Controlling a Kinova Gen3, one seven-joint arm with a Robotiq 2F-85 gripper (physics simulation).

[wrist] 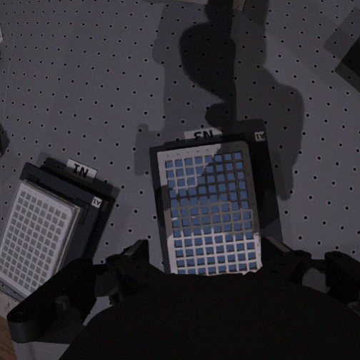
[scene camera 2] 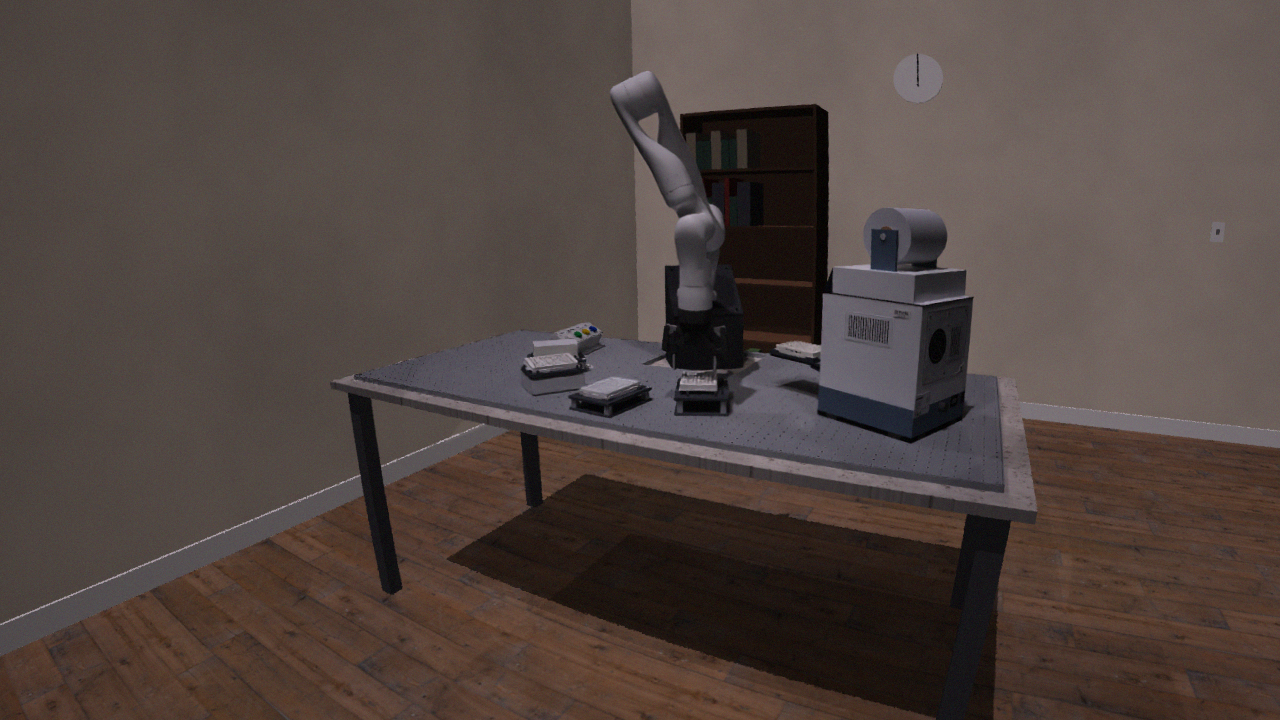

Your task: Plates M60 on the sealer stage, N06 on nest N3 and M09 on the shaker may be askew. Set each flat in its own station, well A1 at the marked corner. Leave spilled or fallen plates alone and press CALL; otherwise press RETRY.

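Places are measured from the arm's base along level axes (x ahead, y left, z up), in millimetres.
Pixels of known places: gripper, between the fingertips: [scene camera 2: 694, 369].
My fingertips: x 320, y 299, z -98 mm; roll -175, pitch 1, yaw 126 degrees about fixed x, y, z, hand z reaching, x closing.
Ahead of a thing's pixels: the offset from my fingertips to its middle. "*": to the spot under its first point.
Plate N06 {32 mm down, 25 mm back, 10 mm right} [scene camera 2: 698, 382] [wrist: 210, 210], white with blue wells, sits on nest N3 {64 mm down, 25 mm back, 0 mm left} [scene camera 2: 702, 396] [wrist: 270, 200]. In the wrist view it lies off-centre to the left, leaving a wider dark strip on the right, beside the A1 label at the far right corner. Its tilt and own A1 mark are unclear. My gripper [scene camera 2: 696, 365] [wrist: 204, 250] is open and empty, pointing down over the plate's near part, one finger towards each long side. Plate M09 {23 mm down, 134 mm ahead, 383 mm right} [scene camera 2: 551, 361] is on the shaker {* 63 mm down, 164 mm ahead, 332 mm right} [scene camera 2: 553, 383]. Plate M60 {19 mm up, 273 mm back, 114 mm left} [scene camera 2: 796, 348] is on the sealer stage {* 6 mm up, 225 mm back, 99 mm left} [scene camera 2: 787, 357], too small to judge.
Nest N1 {71 mm down, 122 mm ahead, 155 mm right} [scene camera 2: 610, 405] [wrist: 92, 225] with a white plate {44 mm down, 122 mm ahead, 155 mm right} [scene camera 2: 610, 387] [wrist: 35, 237] stands left of N3. The tall sealer {138 mm up, 239 mm back, 374 mm left} [scene camera 2: 863, 358] stands at the right. A button box [scene camera 2: 572, 339] with coloured buttons is at the back left, behind a white block {32 mm down, 12 mm ahead, 543 mm right} [scene camera 2: 554, 346].
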